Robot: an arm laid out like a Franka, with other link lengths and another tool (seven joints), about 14 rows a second.
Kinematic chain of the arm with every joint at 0, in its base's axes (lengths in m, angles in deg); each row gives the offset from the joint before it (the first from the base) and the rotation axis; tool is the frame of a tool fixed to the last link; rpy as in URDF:
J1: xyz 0 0 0.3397 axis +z
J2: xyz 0 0 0 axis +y
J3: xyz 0 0 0.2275 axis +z
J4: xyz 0.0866 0 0 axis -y
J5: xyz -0.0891 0 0.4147 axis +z
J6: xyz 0 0 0 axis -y
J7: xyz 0.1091 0 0 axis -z
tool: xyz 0.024 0.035 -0.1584 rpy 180 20.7 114.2
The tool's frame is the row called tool.
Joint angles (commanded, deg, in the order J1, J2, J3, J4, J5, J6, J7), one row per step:
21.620 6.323 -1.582 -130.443 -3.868 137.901 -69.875
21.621 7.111 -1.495 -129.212 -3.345 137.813 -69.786
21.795 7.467 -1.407 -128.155 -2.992 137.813 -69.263
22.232 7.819 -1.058 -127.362 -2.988 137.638 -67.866
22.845 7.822 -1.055 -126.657 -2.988 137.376 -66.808
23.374 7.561 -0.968 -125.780 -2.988 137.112 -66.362
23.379 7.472 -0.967 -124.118 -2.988 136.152 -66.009
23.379 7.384 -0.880 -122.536 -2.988 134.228 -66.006
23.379 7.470 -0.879 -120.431 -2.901 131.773 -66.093
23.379 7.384 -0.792 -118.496 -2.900 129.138 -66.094
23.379 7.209 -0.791 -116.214 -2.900 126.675 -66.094
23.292 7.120 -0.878 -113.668 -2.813 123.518 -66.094
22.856 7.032 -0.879 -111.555 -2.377 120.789 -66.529
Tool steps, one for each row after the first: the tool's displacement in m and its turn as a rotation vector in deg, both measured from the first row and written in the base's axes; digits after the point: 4 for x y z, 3 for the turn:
0.0052 0.0033 0.0019 0.450 -0.219 -0.381
0.0102 0.0084 0.0067 0.949 -0.806 -0.891
0.0112 0.0177 0.0092 1.147 -1.074 -1.510
0.0128 0.0254 0.0142 1.362 -1.508 -1.956
0.0157 0.0334 0.0234 1.744 -2.312 -1.790
0.0236 0.0367 0.0361 2.050 -3.061 -2.166
0.0279 0.0392 0.0466 1.901 -2.851 -2.159
0.0335 0.0412 0.0591 1.708 -2.460 -2.227
0.0373 0.0434 0.0718 1.401 -1.928 -2.249
0.0433 0.0455 0.0889 1.336 -1.955 -2.350
0.0488 0.0455 0.1065 1.104 -1.493 -2.705
0.0536 0.0426 0.1216 1.158 -0.879 -3.039

